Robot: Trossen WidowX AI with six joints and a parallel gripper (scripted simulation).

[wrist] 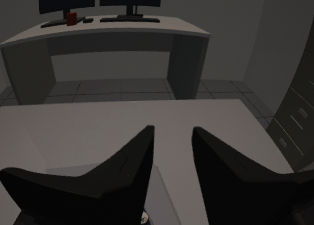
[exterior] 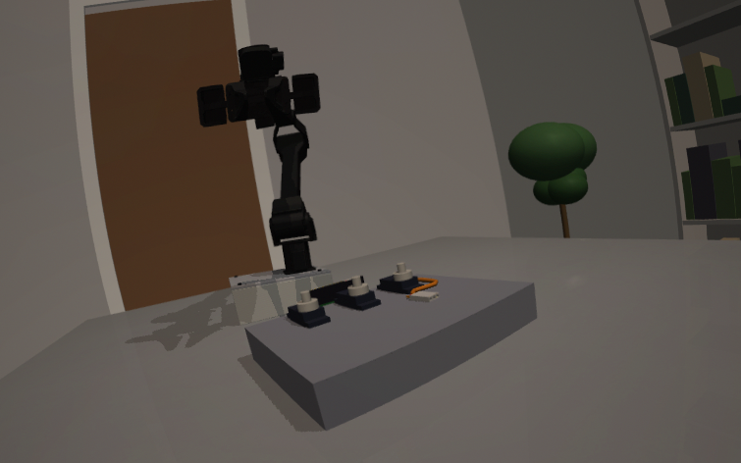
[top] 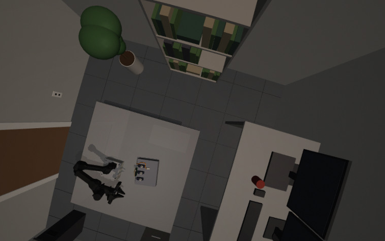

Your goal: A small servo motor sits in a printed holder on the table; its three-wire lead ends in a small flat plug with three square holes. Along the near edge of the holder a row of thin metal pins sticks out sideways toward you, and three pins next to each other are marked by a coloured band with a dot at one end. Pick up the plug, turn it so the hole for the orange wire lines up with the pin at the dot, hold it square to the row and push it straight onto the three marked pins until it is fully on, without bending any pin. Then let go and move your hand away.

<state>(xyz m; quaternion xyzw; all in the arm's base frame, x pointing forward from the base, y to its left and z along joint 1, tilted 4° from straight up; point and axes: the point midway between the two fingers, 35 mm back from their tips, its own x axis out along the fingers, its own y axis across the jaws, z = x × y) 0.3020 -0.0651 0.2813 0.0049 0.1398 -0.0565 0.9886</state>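
Now: gripper tip 330 mm above the grey holder, 110 mm to the right of it and 100 mm short of it.
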